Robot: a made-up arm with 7 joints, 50 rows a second.
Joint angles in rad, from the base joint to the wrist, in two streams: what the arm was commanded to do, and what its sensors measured. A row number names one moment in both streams.
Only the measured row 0 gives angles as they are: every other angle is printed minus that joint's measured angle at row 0.
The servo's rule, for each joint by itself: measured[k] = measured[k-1] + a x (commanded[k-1-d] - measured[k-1]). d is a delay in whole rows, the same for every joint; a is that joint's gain. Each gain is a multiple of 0.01, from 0.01 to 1. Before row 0 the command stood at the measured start. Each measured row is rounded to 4 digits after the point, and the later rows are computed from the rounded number. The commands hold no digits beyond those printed.
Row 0, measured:
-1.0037, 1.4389, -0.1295, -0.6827, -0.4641, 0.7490, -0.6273
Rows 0 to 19, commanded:
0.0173, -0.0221, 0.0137, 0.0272, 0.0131, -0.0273, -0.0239
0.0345, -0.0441, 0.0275, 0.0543, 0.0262, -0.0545, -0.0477
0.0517, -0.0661, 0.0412, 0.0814, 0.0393, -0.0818, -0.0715
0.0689, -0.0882, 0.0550, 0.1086, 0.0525, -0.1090, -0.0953
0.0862, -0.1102, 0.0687, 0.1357, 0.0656, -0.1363, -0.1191
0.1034, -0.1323, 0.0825, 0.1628, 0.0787, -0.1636, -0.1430
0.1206, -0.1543, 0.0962, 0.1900, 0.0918, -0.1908, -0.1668
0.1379, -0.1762, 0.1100, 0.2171, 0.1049, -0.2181, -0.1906
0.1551, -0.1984, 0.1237, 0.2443, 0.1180, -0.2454, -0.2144
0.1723, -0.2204, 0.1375, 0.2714, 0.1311, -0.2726, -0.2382
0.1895, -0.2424, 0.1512, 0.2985, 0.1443, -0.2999, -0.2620
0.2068, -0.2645, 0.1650, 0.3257, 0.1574, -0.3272, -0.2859
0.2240, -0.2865, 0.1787, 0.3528, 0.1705, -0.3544, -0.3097
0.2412, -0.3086, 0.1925, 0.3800, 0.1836, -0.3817, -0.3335
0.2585, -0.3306, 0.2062, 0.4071, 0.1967, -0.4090, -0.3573
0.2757, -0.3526, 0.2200, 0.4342, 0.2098, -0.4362, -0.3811
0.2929, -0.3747, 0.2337, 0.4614, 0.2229, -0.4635, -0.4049
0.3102, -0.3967, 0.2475, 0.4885, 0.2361, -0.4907, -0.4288
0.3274, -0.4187, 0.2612, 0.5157, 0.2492, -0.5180, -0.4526
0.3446, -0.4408, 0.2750, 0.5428, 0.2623, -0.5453, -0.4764
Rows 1 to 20, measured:
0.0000, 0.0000, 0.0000, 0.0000, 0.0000, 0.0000, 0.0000
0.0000, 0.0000, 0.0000, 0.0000, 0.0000, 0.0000, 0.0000
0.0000, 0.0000, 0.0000, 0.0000, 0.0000, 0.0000, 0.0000
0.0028, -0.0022, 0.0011, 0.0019, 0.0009, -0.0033, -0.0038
0.0079, -0.0064, 0.0032, 0.0056, 0.0027, -0.0094, -0.0108
0.0149, -0.0124, 0.0062, 0.0109, 0.0053, -0.0181, -0.0205
0.0235, -0.0200, 0.0101, 0.0177, 0.0086, -0.0290, -0.0325
0.0335, -0.0290, 0.0148, 0.0260, 0.0126, -0.0419, -0.0464
0.0447, -0.0393, 0.0202, 0.0356, 0.0172, -0.0565, -0.0619
0.0568, -0.0508, 0.0263, 0.0464, 0.0224, -0.0726, -0.0787
0.0698, -0.0633, 0.0330, 0.0583, 0.0282, -0.0901, -0.0966
0.0834, -0.0768, 0.0403, 0.0713, 0.0345, -0.1087, -0.1154
0.0976, -0.0912, 0.0481, 0.0853, 0.0413, -0.1284, -0.1350
0.1123, -0.1063, 0.0563, 0.1002, 0.0485, -0.1490, -0.1553
0.1274, -0.1221, 0.0650, 0.1160, 0.0561, -0.1704, -0.1762
0.1429, -0.1385, 0.0741, 0.1326, 0.0641, -0.1925, -0.1976
0.1586, -0.1555, 0.0836, 0.1499, 0.0725, -0.2152, -0.2193
0.1746, -0.1730, 0.0934, 0.1679, 0.0812, -0.2385, -0.2414
0.1908, -0.1910, 0.1035, 0.1865, 0.0902, -0.2622, -0.2638
0.2071, -0.2094, 0.1139, 0.2057, 0.0995, -0.2864, -0.2864
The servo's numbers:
d 3
a 0.16 0.10 0.08 0.07 0.07 0.12 0.16

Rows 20 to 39, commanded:
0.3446, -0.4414, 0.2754, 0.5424, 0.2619, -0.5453, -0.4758
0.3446, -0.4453, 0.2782, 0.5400, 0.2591, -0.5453, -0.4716
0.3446, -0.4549, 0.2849, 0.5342, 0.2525, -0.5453, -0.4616
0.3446, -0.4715, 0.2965, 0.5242, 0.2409, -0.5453, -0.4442
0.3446, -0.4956, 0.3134, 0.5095, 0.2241, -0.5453, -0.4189
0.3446, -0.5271, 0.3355, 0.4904, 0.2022, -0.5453, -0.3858
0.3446, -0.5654, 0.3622, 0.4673, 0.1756, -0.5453, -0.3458
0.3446, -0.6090, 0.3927, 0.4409, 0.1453, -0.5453, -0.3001
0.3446, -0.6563, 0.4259, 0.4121, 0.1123, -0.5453, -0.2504
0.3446, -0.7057, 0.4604, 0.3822, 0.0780, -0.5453, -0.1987
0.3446, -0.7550, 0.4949, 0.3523, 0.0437, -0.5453, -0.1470
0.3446, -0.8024, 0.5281, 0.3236, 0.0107, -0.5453, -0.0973
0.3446, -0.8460, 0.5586, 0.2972, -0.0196, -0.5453, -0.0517
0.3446, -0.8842, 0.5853, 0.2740, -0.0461, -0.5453, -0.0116
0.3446, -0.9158, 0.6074, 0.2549, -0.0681, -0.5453, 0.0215
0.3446, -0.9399, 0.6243, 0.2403, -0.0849, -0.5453, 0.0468
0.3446, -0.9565, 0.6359, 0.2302, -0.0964, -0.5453, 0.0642
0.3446, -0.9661, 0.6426, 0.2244, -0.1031, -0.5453, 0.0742
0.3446, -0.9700, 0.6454, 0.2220, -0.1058, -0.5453, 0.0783
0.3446, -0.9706, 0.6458, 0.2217, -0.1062, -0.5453, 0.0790
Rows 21 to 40, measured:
0.2236, -0.2281, 0.1246, 0.2255, 0.1091, -0.3109, -0.3092
0.2402, -0.2472, 0.1355, 0.2458, 0.1189, -0.3358, -0.3321
0.2569, -0.2666, 0.1467, 0.2666, 0.1289, -0.3609, -0.3552
0.2709, -0.2841, 0.1570, 0.2859, 0.1382, -0.3830, -0.3745
0.2827, -0.3002, 0.1667, 0.3037, 0.1467, -0.4025, -0.3900
0.2926, -0.3157, 0.1762, 0.3198, 0.1541, -0.4196, -0.4015
0.3009, -0.3313, 0.1858, 0.3341, 0.1602, -0.4347, -0.4083
0.3079, -0.3477, 0.1960, 0.3464, 0.1647, -0.4480, -0.4100
0.3138, -0.3656, 0.2072, 0.3565, 0.1673, -0.4597, -0.4061
0.3187, -0.3856, 0.2196, 0.3643, 0.1679, -0.4700, -0.3965
0.3228, -0.4079, 0.2334, 0.3697, 0.1663, -0.4790, -0.3811
0.3263, -0.4327, 0.2488, 0.3727, 0.1625, -0.4870, -0.3602
0.3292, -0.4600, 0.2657, 0.3734, 0.1566, -0.4940, -0.3344
0.3317, -0.4895, 0.2840, 0.3719, 0.1487, -0.5002, -0.3044
0.3338, -0.5208, 0.3035, 0.3685, 0.1390, -0.5056, -0.2713
0.3355, -0.5533, 0.3239, 0.3635, 0.1279, -0.5104, -0.2362
0.3370, -0.5864, 0.3448, 0.3572, 0.1157, -0.5146, -0.2003
0.3382, -0.6193, 0.3658, 0.3500, 0.1028, -0.5183, -0.1648
0.3392, -0.6514, 0.3865, 0.3423, 0.0897, -0.5215, -0.1309
0.3401, -0.6819, 0.4065, 0.3345, 0.0767, -0.5244, -0.0997

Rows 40 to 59, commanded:
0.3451, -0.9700, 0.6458, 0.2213, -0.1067, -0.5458, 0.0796
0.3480, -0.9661, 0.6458, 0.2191, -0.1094, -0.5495, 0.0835
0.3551, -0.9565, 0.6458, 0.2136, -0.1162, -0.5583, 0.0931
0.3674, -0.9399, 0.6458, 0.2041, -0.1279, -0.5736, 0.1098
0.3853, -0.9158, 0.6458, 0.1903, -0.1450, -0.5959, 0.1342
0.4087, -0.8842, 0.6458, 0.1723, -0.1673, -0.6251, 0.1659
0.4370, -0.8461, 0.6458, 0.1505, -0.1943, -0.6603, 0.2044
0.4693, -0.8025, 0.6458, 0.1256, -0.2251, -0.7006, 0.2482
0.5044, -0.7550, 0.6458, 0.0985, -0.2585, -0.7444, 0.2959
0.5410, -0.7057, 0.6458, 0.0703, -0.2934, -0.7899, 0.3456
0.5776, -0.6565, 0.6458, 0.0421, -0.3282, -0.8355, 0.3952
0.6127, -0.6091, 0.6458, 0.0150, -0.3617, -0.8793, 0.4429
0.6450, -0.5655, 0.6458, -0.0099, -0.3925, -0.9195, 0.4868
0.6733, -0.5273, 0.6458, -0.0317, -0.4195, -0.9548, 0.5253
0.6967, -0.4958, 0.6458, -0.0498, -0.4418, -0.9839, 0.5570
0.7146, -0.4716, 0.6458, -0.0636, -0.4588, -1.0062, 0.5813
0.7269, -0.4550, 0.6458, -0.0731, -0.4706, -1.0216, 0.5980
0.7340, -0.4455, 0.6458, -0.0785, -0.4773, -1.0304, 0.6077
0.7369, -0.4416, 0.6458, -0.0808, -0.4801, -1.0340, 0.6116
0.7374, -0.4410, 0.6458, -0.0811, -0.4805, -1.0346, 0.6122
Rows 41 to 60, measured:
0.3408, -0.7103, 0.4254, 0.3268, 0.0641, -0.5269, -0.0719
0.3414, -0.7363, 0.4430, 0.3195, 0.0522, -0.5291, -0.0479
0.3419, -0.7597, 0.4592, 0.3127, 0.0411, -0.5310, -0.0276
0.3424, -0.7807, 0.4741, 0.3063, 0.0308, -0.5328, -0.0104
0.3433, -0.7992, 0.4878, 0.3002, 0.0210, -0.5348, 0.0046
0.3452, -0.8149, 0.5004, 0.2941, 0.0114, -0.5376, 0.0188
0.3488, -0.8274, 0.5120, 0.2878, 0.0016, -0.5419, 0.0334
0.3546, -0.8362, 0.5227, 0.2810, -0.0087, -0.5484, 0.0495
0.3633, -0.8410, 0.5325, 0.2734, -0.0198, -0.5576, 0.0681
0.3751, -0.8415, 0.5416, 0.2648, -0.0320, -0.5699, 0.0899
0.3902, -0.8376, 0.5499, 0.2551, -0.0455, -0.5856, 0.1152
0.4085, -0.8293, 0.5576, 0.2441, -0.0604, -0.6047, 0.1441
0.4297, -0.8169, 0.5647, 0.2319, -0.0767, -0.6269, 0.1763
0.4534, -0.8009, 0.5712, 0.2186, -0.0943, -0.6519, 0.2113
0.4789, -0.7817, 0.5772, 0.2043, -0.1130, -0.6792, 0.2484
0.5055, -0.7601, 0.5827, 0.1893, -0.1326, -0.7080, 0.2865
0.5323, -0.7368, 0.5877, 0.1738, -0.1527, -0.7376, 0.3247
0.5586, -0.7127, 0.5923, 0.1581, -0.1729, -0.7672, 0.3619
0.5836, -0.6886, 0.5966, 0.1426, -0.1929, -0.7959, 0.3970
0.6065, -0.6652, 0.6005, 0.1275, -0.2123, -0.8230, 0.4292

